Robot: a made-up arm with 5 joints.
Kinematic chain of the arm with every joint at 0, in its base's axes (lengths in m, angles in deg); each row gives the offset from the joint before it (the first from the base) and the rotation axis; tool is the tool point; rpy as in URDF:
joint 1: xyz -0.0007 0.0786 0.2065 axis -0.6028 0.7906 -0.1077
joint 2: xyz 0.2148 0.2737 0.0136 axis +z
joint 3: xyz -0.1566 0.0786 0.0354 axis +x
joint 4: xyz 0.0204 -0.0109 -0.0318 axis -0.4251 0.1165 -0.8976
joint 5: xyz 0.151 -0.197 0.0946 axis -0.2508 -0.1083 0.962
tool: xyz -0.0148 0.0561 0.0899 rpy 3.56 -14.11 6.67
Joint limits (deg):
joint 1: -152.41..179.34
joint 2: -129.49..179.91
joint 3: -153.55..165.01
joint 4: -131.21..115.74
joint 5: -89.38..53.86
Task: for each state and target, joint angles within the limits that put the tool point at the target. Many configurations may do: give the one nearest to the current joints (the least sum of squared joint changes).
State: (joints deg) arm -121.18 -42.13 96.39 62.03 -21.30
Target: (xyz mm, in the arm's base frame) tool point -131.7 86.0 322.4
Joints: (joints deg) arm -142.65 -19.91 73.21 50.06 -17.82
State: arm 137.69 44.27 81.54 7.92 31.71
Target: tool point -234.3 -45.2 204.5
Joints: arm 155.01 26.65 92.95 22.13 42.86
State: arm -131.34 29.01 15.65 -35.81 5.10
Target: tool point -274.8 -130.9 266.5
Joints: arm -144.80 9.34 11.79 -22.61 18.82
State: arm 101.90 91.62 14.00 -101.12 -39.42
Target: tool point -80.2 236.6 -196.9
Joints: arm 124.07 87.85 1.39 -97.33 -44.00
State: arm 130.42 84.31 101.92 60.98 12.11
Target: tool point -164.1 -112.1 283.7
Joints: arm 177.96 58.85 100.20 75.52 26.93
